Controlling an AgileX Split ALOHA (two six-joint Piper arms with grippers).
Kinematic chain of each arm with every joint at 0, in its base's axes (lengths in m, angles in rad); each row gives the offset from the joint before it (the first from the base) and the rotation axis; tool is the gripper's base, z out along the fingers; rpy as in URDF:
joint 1: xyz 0 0 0.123 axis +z
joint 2: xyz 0 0 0 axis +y
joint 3: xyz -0.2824 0 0.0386 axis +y
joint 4: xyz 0.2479 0 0.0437 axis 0.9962 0 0.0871
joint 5: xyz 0 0 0 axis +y
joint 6: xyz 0.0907 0 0.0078 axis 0.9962 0 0.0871
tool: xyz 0 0 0 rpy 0 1.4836 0
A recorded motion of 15 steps. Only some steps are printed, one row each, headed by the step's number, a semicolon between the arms.
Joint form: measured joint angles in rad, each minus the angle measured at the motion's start. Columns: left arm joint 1, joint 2, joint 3, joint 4, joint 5, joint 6; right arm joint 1, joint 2, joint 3, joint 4, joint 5, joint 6.
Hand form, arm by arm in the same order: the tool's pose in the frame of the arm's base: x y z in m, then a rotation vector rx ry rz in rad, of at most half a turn. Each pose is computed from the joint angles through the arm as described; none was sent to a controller.
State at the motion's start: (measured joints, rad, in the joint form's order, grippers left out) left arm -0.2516 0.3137 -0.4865 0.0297 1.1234 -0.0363; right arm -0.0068 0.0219 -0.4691 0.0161 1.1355 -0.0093
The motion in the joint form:
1: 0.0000 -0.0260 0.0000 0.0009 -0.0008 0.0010; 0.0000 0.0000 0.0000 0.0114 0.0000 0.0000
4: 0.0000 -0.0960 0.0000 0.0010 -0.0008 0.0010; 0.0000 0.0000 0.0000 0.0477 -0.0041 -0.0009
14: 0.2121 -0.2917 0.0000 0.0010 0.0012 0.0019; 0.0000 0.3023 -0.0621 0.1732 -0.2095 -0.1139
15: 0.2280 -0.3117 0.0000 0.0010 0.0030 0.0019; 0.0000 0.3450 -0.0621 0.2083 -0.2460 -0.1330
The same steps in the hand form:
1: 0.0349 -0.0064 0.2643 0.2632 2.3945 -0.0935; -0.0019 0.0023 0.2628 -0.0044 2.1716 0.0245
4: 0.0253 -0.0039 0.2664 0.2543 2.3253 -0.1036; -0.0017 0.0053 0.2632 -0.0074 2.1667 0.0684
14: -0.0029 0.0026 0.2685 0.0035 2.1433 -0.0058; 0.0513 0.0134 0.2906 -0.0868 2.1884 0.1569
15: -0.0060 0.0027 0.2683 -0.0139 2.1250 0.0029; 0.0604 0.0153 0.2914 -0.0895 2.1899 0.1871

